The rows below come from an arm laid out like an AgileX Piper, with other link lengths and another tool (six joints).
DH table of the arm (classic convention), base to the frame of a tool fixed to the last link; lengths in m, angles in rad. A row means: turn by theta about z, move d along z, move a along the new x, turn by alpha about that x. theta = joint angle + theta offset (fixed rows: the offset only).
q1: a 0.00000; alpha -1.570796; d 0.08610; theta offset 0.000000
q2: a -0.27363; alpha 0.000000; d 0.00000; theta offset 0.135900
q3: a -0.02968; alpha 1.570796; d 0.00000; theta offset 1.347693
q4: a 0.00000; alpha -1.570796; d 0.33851; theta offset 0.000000
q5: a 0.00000; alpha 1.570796; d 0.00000; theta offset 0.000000
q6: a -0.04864; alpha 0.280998; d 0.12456; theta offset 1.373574
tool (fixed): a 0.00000; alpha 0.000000; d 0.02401; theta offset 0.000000
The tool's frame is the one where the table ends.
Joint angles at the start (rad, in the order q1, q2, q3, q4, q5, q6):
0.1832, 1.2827, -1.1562, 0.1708, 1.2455, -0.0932
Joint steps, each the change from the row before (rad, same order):
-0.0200, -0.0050, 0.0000, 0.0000, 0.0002, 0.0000
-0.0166, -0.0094, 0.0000, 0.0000, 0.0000, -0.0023
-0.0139, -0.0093, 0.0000, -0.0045, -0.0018, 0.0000
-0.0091, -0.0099, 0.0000, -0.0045, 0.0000, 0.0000
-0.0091, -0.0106, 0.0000, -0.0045, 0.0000, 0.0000
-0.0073, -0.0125, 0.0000, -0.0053, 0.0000, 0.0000
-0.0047, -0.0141, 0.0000, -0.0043, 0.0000, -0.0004
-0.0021, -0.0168, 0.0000, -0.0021, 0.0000, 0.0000
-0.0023, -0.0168, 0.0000, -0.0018, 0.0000, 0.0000
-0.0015, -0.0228, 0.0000, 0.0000, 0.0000, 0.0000
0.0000, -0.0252, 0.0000, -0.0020, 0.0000, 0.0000
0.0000, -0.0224, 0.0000, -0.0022, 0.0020, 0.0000
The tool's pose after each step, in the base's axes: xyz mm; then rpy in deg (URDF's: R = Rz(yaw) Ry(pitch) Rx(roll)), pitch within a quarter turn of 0, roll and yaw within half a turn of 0. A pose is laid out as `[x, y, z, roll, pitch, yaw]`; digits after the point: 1 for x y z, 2 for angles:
[345.2, 32.1, 228.9, 177.44, -4.70, 114.99]
[344.5, 26.2, 232.2, 176.91, -4.51, 114.21]
[343.8, 20.6, 235.6, 176.37, -4.09, 113.44]
[342.5, 16.6, 239.1, 175.89, -3.69, 112.95]
[341.1, 12.7, 242.8, 175.38, -3.28, 112.46]
[339.3, 9.2, 247.2, 174.77, -2.79, 112.07]
[337.1, 6.8, 252.1, 174.06, -2.32, 111.85]
[334.3, 5.5, 257.8, 173.17, -1.94, 111.76]
[331.5, 4.2, 263.4, 172.27, -1.57, 111.65]
[327.4, 3.3, 270.9, 171.01, -1.21, 111.59]
[322.6, 2.5, 279.1, 169.66, -0.70, 111.61]
[318.0, 1.8, 286.2, 168.57, -0.26, 111.61]

